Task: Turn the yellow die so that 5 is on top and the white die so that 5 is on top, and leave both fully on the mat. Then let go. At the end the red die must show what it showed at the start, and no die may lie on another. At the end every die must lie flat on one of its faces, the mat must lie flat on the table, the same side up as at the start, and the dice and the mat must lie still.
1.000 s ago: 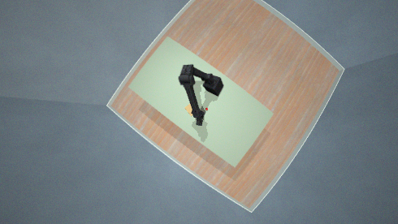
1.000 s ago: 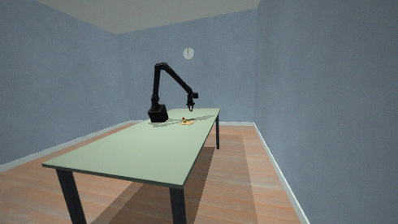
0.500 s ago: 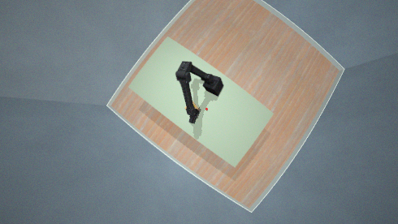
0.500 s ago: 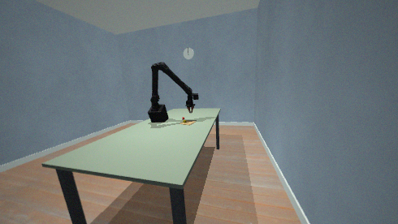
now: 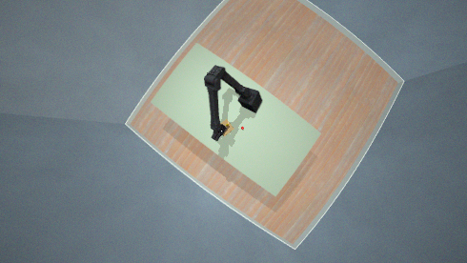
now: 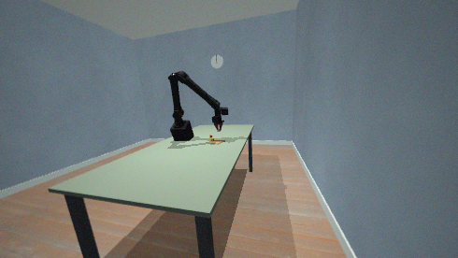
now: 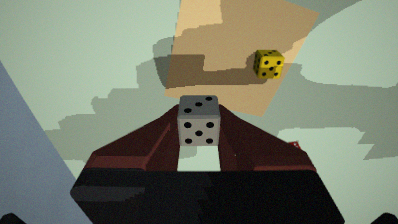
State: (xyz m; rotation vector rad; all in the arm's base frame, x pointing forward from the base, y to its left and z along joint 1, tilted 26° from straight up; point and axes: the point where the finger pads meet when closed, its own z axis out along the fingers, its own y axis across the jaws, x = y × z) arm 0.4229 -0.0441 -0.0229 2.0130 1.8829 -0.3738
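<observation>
The tan mat is 4 cm behind my hand and 11 cm below it. From my hand the other things lie so: red die: 14 cm behind, 16 cm to the left, 10 cm below; yellow die: 8 cm behind, 1 cm to the left, 10 cm below; white die: right at my hand.
</observation>
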